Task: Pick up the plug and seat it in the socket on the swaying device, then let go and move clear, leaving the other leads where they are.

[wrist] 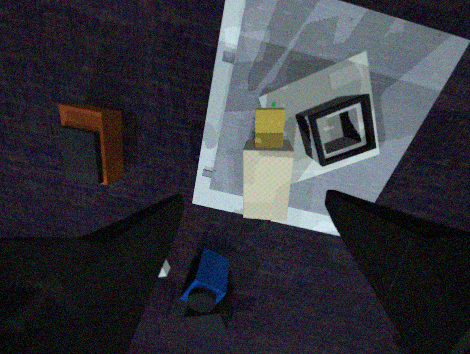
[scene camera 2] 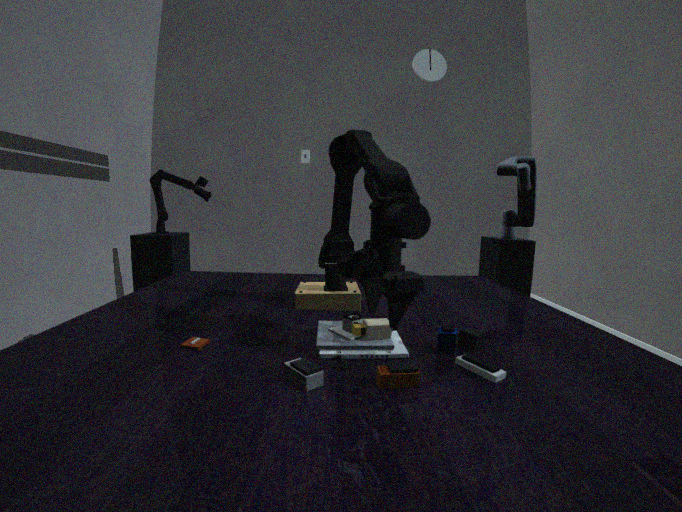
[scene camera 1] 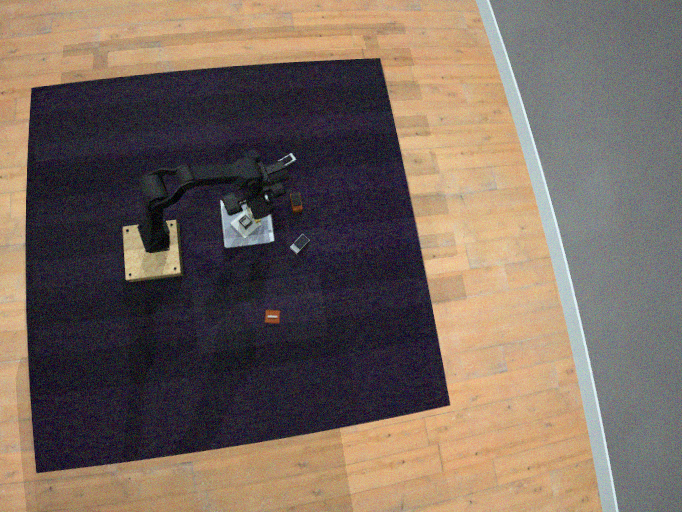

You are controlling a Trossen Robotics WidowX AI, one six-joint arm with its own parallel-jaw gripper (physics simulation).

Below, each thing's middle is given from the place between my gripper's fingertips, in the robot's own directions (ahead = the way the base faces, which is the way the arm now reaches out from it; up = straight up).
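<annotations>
There is a blue block (wrist: 206,283) 12 cm to the left of my hand, 2 cm ahead of it and 3 cm below it. The device plate (scene camera 1: 240,230) is 4 cm behind my hand, 5 cm to the right of it and 3 cm below it, while the orange-and-black connector (scene camera 2: 395,374) sits 13 cm ahead of my hand and 4 cm below it. As for the cream plug (wrist: 268,160), my hand is 1 cm past it, 1 cm to the left of it and 2 cm above it.
</annotations>
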